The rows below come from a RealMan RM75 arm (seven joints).
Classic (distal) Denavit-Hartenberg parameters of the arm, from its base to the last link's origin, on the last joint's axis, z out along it. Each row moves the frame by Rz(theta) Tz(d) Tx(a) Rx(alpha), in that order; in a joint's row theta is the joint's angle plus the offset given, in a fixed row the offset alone. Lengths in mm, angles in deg.
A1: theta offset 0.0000  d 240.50  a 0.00  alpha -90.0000
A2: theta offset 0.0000  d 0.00  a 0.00  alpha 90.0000
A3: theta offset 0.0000  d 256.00  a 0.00  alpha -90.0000
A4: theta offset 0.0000  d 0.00  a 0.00  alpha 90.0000
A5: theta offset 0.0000  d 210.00  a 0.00  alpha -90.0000
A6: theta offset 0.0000  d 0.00  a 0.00  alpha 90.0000
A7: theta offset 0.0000  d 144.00  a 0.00  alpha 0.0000
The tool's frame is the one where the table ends.
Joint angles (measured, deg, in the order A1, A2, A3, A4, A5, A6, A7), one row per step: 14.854, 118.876, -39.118, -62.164, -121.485, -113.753, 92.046; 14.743, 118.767, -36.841, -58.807, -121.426, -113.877, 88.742; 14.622, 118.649, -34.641, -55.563, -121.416, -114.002, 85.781; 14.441, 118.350, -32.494, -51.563, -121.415, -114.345, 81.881; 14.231, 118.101, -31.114, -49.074, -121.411, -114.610, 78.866; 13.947, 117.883, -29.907, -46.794, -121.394, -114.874, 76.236
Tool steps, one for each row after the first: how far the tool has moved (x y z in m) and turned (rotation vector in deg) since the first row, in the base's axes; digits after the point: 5 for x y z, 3 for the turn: 0.00658, -0.00445, -0.00232, 1.315, 2.221, 0.122; 0.01239, -0.00897, -0.00482, 2.635, 4.392, 0.040; 0.01828, -0.01513, -0.00846, 3.956, 6.886, 0.521; 0.02194, -0.01952, -0.01032, 5.147, 8.313, 1.289; 0.02511, -0.02406, -0.01224, 6.238, 9.665, 1.830
